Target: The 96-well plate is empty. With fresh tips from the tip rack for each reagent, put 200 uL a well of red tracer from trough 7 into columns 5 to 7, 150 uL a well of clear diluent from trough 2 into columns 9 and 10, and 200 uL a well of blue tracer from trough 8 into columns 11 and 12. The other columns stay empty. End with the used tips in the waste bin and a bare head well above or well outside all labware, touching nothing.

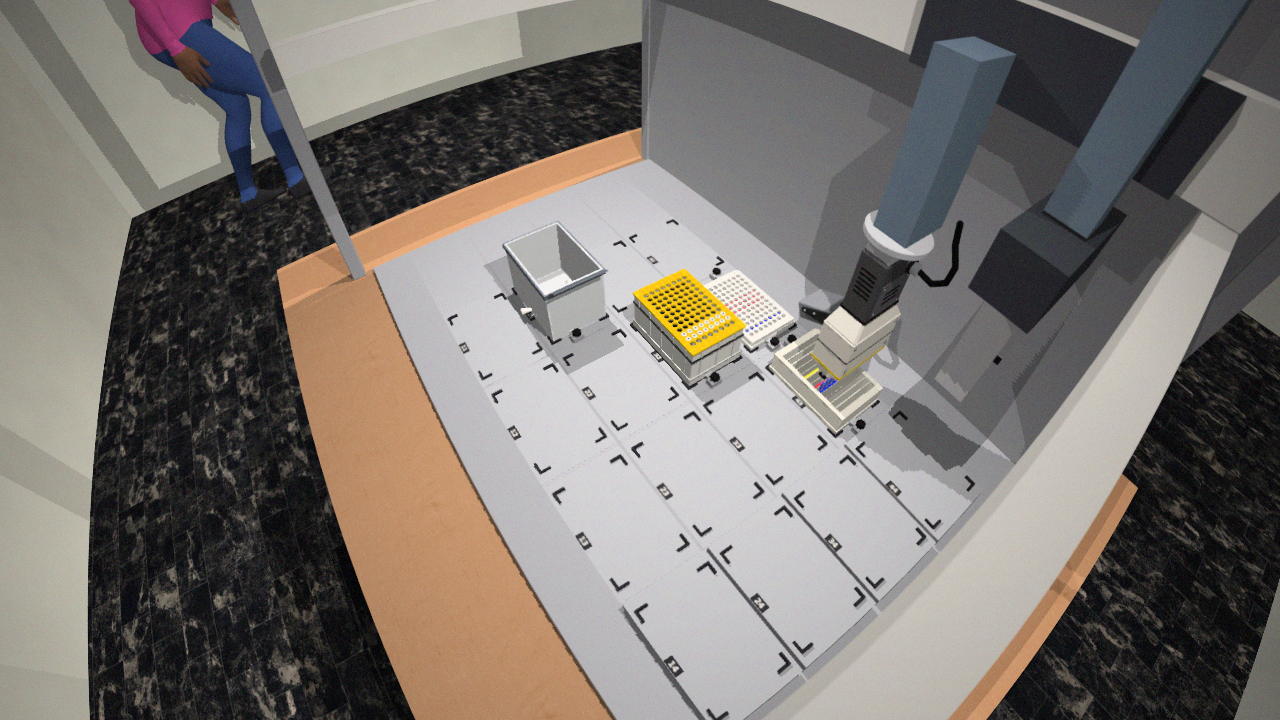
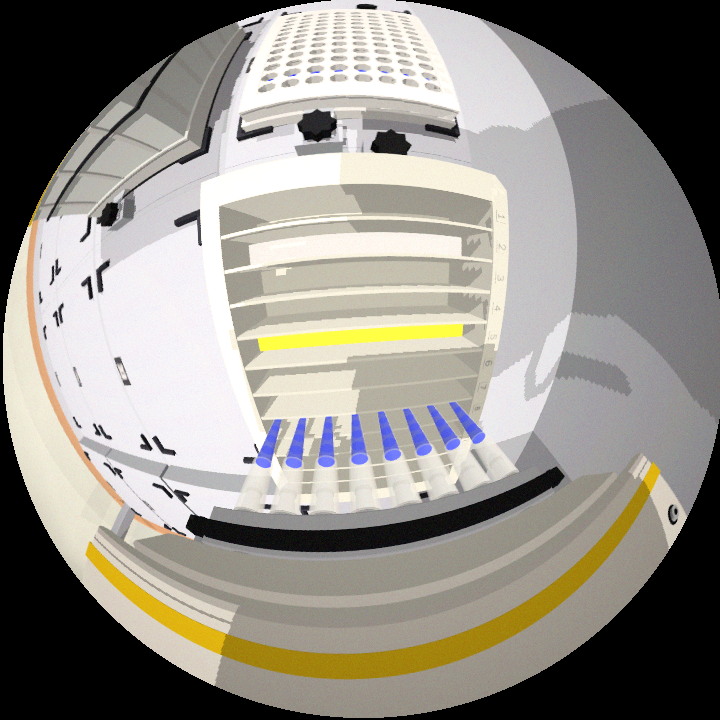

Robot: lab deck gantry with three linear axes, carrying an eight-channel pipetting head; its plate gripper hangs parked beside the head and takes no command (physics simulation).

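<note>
The pipetting head (image 1: 856, 335) stands low over the reservoir (image 1: 780, 365) (image 2: 355, 169). Its eight tips (image 2: 359, 439) hold blue liquid in their lower parts and reach down at the trough 8 end; whether their ends touch liquid is hidden. Clear liquid (image 2: 355, 249) lies in trough 2. The white 96-well plate (image 1: 760, 308) (image 2: 349, 106) shows red in its middle columns and blue in the column before the last; the last looks empty. The yellow tip rack (image 1: 687, 311) keeps some tips near one end. The waste bin (image 1: 559, 304) stands left. The plate gripper (image 1: 975, 371) hangs beside the head, fingers unclear.
A yellow liquid (image 2: 362, 337) fills another trough. Black knobs (image 2: 317, 125) (image 2: 390, 142) stand between plate and reservoir. The rear wall (image 1: 742, 152) rises behind the labware. The gripper's dark body (image 1: 1042, 273) is right of the head. A person (image 1: 228, 80) stands beyond the deck.
</note>
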